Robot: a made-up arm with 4 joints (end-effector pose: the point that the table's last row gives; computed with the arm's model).
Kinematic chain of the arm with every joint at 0, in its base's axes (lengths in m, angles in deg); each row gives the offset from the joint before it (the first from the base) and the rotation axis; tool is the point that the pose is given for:
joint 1: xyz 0 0 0.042 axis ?
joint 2: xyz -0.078 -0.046 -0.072 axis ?
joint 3: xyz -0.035 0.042 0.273 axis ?
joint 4: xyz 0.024 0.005 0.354 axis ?
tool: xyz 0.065 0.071 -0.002
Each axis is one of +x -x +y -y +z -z.
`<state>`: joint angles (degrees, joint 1 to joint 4).
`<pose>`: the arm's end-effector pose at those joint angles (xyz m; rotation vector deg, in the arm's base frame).
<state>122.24 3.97 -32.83 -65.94</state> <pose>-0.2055 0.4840 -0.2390 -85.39 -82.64 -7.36</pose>
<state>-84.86 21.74 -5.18 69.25</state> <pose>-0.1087 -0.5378 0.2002 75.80 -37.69 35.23</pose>
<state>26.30 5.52 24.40 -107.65</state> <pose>0.0936 0.1290 0.5269 -39.38 -7.84 -114.93</pose>
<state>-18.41 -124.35 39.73 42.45</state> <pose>-0.3139 -0.1012 0.4893 -33.48 17.18 159.25</pose>
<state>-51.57 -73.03 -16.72 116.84</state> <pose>-0.2067 -0.5415 0.1934 14.95 95.83 -144.36</pose>
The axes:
joint 1: -x
joint 2: -z
joint 3: +y
joint 4: +z

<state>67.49 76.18 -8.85 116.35</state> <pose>-0.0439 0.5447 0.1336 -73.50 24.82 35.25</pose>
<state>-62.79 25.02 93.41 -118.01</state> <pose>0.1872 -0.2100 -0.0952 -47.57 108.07 -41.47</pose>
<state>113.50 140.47 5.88 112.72</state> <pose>0.0229 0.5380 -0.1201 -106.18 -29.24 -14.24</pose>
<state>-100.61 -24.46 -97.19 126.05</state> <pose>-0.4435 -0.0570 -0.1201 -32.71 -107.60 5.92</pose>
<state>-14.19 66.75 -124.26 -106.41</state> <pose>-0.2556 0.2535 0.1719 -53.86 137.35 101.24</pose>
